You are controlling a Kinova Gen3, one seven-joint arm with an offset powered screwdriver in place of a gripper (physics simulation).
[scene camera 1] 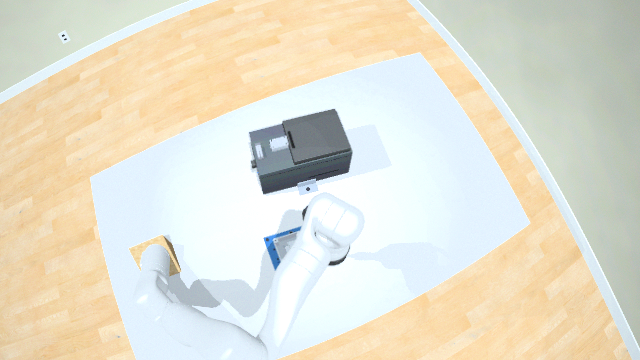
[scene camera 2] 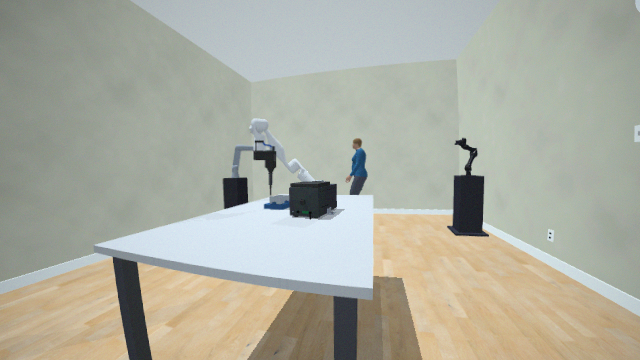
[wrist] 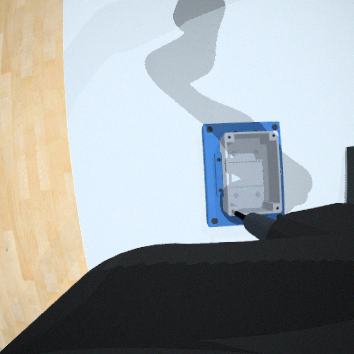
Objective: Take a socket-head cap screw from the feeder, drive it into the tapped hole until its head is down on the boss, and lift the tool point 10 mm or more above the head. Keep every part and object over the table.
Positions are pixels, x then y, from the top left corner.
A blue fixture plate (wrist: 210, 140) is 33 cm from the lens.
